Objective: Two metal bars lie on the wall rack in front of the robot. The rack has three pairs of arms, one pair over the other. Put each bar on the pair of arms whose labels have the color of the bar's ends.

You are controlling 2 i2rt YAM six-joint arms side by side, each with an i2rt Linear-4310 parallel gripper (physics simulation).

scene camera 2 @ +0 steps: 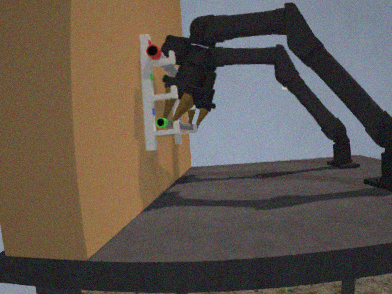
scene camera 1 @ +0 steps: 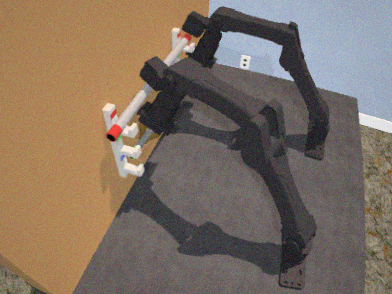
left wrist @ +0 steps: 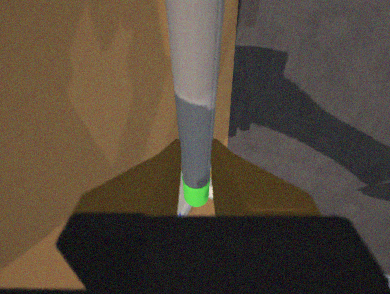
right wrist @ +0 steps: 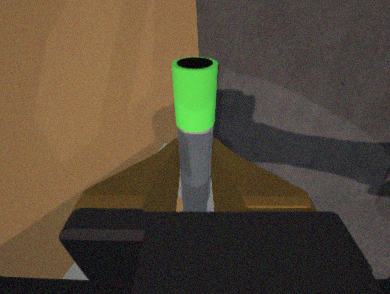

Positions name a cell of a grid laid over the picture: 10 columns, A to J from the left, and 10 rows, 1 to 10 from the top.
Labels:
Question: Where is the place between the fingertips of my left gripper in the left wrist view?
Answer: F6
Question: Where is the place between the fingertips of my left gripper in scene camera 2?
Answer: At E5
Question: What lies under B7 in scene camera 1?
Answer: A brown wall.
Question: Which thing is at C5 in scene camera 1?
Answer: A red-ended bar.

